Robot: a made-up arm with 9 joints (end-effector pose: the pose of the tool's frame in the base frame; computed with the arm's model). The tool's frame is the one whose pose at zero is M.
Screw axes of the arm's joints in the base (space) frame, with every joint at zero. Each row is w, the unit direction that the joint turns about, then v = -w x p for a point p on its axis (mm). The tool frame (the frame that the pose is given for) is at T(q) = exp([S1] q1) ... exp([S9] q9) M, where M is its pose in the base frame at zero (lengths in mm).
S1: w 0 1 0 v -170 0 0
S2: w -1 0 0 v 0 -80 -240
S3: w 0 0 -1 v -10 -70 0
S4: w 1 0 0 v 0 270 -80
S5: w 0 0 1 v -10 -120 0
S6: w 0 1 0 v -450 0 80
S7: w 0 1 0 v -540 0 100
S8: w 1 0 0 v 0 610 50
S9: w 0 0 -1 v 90 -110 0
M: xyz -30 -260 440 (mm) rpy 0 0 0 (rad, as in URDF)
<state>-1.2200 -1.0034 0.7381 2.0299 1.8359 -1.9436 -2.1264 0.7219 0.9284</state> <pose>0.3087 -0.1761 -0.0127 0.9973 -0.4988 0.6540</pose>
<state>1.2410 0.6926 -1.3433 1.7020 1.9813 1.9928 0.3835 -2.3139 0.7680</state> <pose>0.1308 0.2958 0.2450 1.0739 -1.8018 1.1466</pose>
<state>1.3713 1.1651 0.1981 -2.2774 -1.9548 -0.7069 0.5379 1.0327 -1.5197</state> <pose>-0.4261 -0.0240 -0.2507 1.1259 0.5071 -2.4533</pose>
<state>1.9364 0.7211 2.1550 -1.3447 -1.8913 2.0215 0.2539 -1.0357 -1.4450</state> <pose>0.0066 0.0379 0.0541 -0.7626 0.8132 -1.1068</pose>
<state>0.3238 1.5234 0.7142 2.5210 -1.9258 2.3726 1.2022 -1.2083 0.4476</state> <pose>-0.1738 0.0744 -0.3945 1.8579 0.6814 2.0276</pose>
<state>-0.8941 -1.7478 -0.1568 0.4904 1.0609 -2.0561 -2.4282 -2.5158 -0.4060</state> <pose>-0.0225 -0.6537 0.4478 -2.0732 -2.1662 -0.0650</pose>
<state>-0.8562 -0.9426 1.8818 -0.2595 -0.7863 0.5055 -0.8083 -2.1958 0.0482</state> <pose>-0.2546 -0.7028 0.5872 -0.8698 2.0611 -0.3174</pose>
